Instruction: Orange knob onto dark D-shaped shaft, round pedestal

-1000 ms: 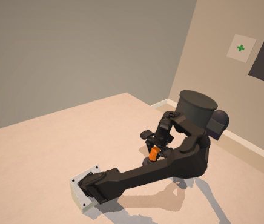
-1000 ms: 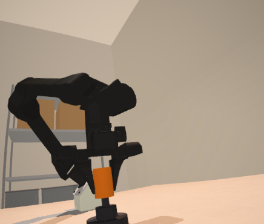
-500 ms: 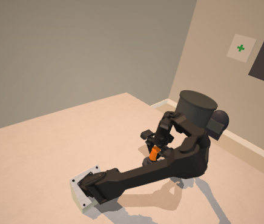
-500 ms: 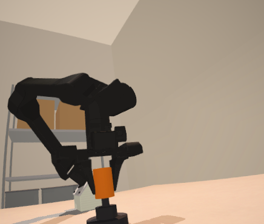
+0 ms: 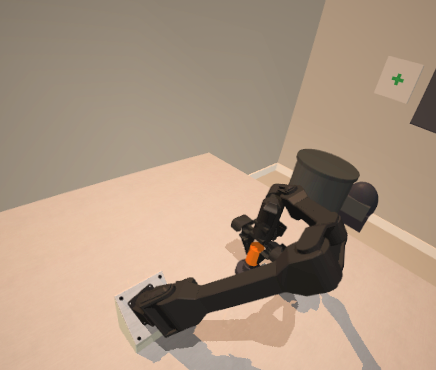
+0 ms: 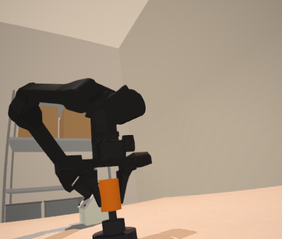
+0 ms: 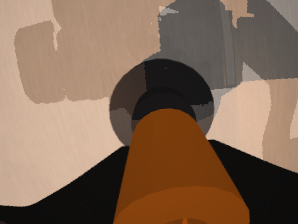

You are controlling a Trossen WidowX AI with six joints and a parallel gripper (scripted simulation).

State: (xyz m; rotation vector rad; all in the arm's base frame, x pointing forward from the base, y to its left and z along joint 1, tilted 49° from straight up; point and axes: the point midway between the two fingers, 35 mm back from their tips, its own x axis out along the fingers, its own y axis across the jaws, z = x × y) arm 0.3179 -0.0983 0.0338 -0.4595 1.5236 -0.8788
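Right now the orange knob is 20 mm above my gripper tip. Also, from my gripper tip: dark pedestal: 40 mm below.
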